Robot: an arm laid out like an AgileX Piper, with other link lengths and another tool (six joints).
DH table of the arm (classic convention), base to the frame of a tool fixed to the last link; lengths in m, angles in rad. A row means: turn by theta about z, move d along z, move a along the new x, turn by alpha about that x. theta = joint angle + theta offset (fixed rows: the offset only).
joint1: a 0  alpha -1.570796  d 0.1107  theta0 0
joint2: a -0.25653  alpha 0  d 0  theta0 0.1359
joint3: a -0.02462  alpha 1.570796  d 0  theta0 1.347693
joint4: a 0  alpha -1.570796  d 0.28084  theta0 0
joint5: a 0  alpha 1.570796  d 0  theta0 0
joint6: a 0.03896  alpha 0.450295  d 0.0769  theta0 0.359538
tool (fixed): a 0  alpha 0  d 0.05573  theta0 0
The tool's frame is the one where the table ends.
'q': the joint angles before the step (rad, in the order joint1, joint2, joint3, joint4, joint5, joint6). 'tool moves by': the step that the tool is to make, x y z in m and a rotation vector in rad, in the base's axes. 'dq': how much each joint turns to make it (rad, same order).
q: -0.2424 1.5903 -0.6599 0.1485 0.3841 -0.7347
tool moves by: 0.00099 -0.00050 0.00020 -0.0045 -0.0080 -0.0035
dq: 0.0005 0.0000 0.0000 -0.0066 -0.0093 0.0086
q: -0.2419 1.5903 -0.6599 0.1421 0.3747 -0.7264
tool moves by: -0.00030 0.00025 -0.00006 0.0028 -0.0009 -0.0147
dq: 0.0000 0.0000 0.0000 -0.0061 -0.0012 0.0205
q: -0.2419 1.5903 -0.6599 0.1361 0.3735 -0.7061
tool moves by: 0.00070 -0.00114 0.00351 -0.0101 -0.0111 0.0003
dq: 0.0000 -0.0128 0.0000 -0.0178 -0.0011 0.0137
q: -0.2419 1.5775 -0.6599 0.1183 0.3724 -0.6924
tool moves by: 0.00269 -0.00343 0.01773 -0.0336 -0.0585 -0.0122
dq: 0.0000 -0.0658 0.0000 -0.0602 -0.0010 0.0600
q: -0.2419 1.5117 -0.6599 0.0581 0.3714 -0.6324
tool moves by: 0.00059 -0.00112 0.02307 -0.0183 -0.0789 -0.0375
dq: 0.0000 -0.0903 0.0021 -0.0447 0.0062 0.0755
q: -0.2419 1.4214 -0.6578 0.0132 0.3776 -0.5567
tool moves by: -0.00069 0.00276 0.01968 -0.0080 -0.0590 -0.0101
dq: 0.0094 -0.0780 0.0001 -0.0133 0.0186 0.0322
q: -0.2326 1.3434 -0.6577 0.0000 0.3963 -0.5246
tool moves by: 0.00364 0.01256 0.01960 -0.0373 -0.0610 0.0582
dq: 0.0617 -0.0726 0.0000 -0.0561 0.0059 0.0406
